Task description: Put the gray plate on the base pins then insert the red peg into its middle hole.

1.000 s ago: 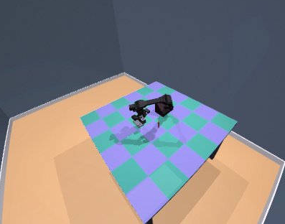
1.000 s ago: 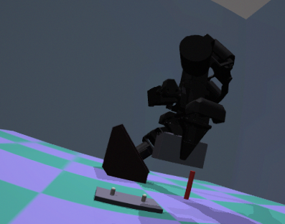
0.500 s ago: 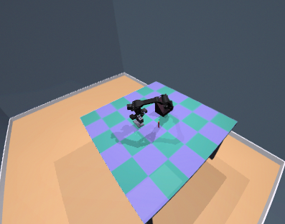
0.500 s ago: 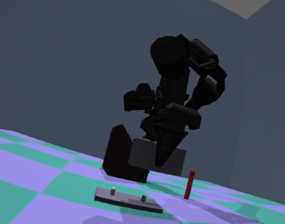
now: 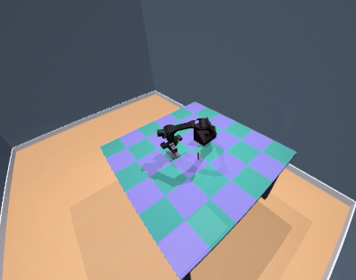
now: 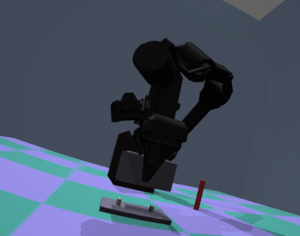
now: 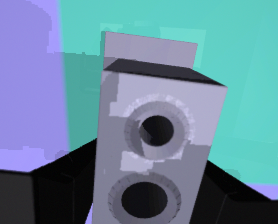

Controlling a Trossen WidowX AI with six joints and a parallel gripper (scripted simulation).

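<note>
Right now the gray plate is 3 cm above my gripper tip. Also, from my gripper tip: red peg: 20 cm to the left, 10 cm behind, 2 cm below; then base: 5 cm below.
</note>
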